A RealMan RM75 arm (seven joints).
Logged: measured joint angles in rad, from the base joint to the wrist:
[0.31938, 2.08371, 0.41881, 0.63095, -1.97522, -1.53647, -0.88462]
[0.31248, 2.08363, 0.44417, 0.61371, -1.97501, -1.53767, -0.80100]
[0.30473, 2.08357, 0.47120, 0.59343, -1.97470, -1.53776, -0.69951]
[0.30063, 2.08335, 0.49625, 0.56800, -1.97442, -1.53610, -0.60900]
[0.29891, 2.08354, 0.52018, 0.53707, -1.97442, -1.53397, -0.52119]
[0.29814, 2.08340, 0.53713, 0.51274, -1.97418, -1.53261, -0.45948]
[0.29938, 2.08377, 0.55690, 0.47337, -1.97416, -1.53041, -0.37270]
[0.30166, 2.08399, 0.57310, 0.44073, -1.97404, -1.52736, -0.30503]
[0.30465, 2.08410, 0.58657, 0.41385, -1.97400, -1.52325, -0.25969]
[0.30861, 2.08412, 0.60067, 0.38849, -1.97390, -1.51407, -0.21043]
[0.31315, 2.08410, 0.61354, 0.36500, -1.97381, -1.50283, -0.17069]
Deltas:
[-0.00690, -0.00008, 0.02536, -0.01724, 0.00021, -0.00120, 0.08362]
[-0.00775, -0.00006, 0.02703, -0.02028, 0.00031, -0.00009, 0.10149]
[-0.00410, -0.00022, 0.02505, -0.02543, 0.00028, 0.00166, 0.09051]
[-0.00172, 0.00019, 0.02393, -0.03093, 0.00000, 0.00213, 0.08781]
[-0.00077, -0.00014, 0.01695, -0.02433, 0.00024, 0.00136, 0.06171]
[0.00124, 0.00037, 0.01977, -0.03937, 0.00002, 0.00220, 0.08678]
[0.00228, 0.00022, 0.01620, -0.03264, 0.00012, 0.00305, 0.06767]
[0.00299, 0.00011, 0.01347, -0.02688, 0.00004, 0.00411, 0.04534]
[0.00396, 0.00002, 0.01410, -0.02536, 0.00010, 0.00918, 0.04926]
[0.00454, -0.00002, 0.01287, -0.02349, 0.00009, 0.01124, 0.03974]

